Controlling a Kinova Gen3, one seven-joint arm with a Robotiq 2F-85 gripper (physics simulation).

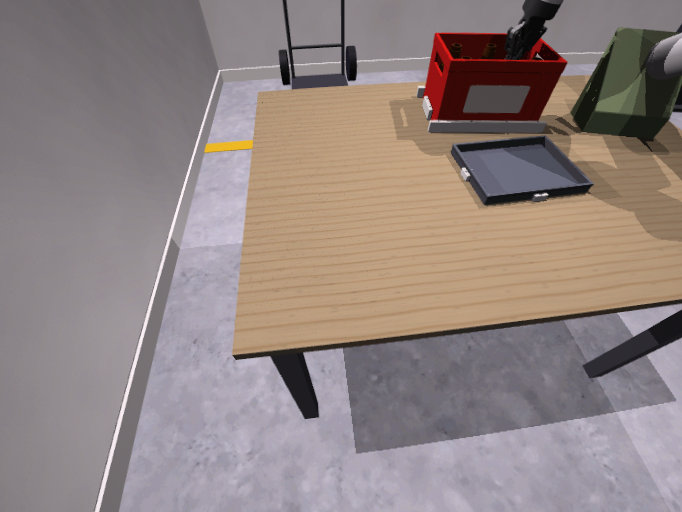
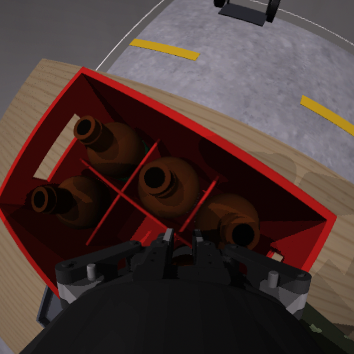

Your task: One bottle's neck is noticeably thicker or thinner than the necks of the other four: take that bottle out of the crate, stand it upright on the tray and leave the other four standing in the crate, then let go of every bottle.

Labels:
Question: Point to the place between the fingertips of the gripper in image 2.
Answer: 182,237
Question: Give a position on a bottle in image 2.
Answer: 79,202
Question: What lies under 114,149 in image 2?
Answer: A bottle.

